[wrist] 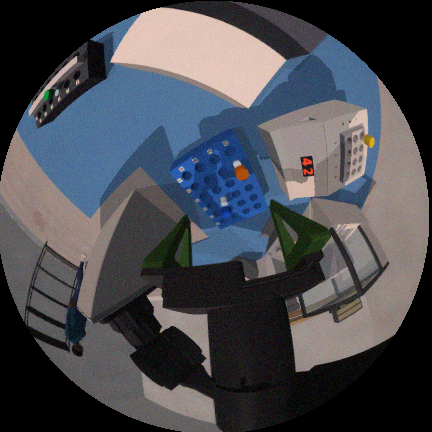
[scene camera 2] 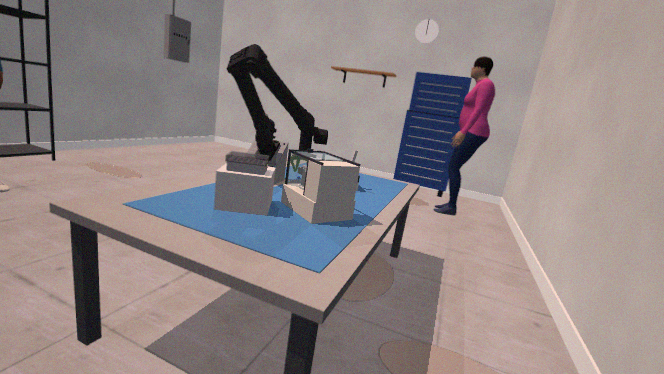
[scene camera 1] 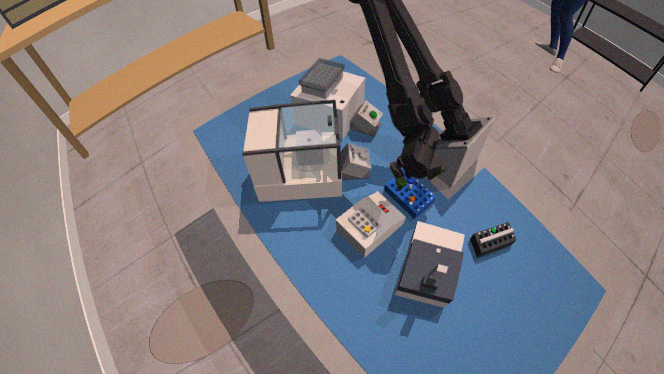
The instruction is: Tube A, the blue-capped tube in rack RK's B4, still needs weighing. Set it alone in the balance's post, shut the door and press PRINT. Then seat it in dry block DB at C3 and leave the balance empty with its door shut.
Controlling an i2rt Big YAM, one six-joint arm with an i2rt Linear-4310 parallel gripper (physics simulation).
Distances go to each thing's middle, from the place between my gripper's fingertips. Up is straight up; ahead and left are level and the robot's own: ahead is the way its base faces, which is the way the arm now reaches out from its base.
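Distances from my hand: lidded unit (scene camera 2: 244, 184) 410 mm to the right, 50 mm behind, 30 mm above; balance (scene camera 1: 292, 151) 280 mm to the right, 180 mm ahead, 40 mm above.
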